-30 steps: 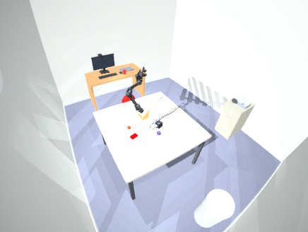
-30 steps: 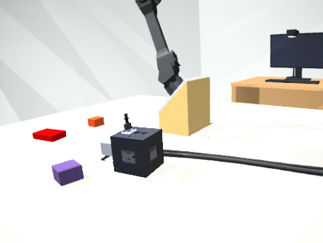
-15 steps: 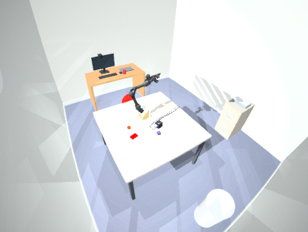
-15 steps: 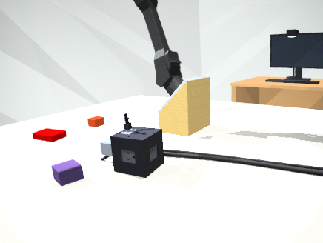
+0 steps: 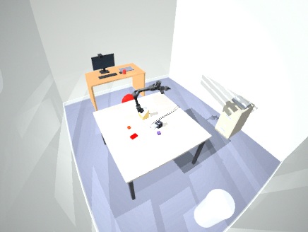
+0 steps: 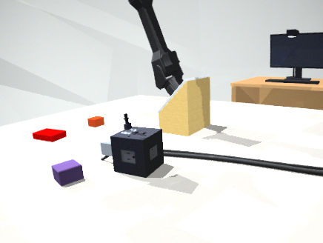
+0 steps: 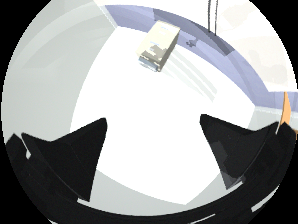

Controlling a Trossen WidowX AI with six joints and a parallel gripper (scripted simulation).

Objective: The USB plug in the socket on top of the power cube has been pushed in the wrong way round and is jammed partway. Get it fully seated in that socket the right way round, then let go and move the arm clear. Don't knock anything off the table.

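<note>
My gripper tip is 18 cm short of the USB plug, 26 cm to the left of it and 36 cm above it. The rest, counted from my gripper tip: orange block: 3 cm ahead, 63 cm to the right, 44 cm below; purple block: 30 cm ahead, 32 cm to the right, 44 cm below; socket: 18 cm ahead, 26 cm to the right, 38 cm below.
</note>
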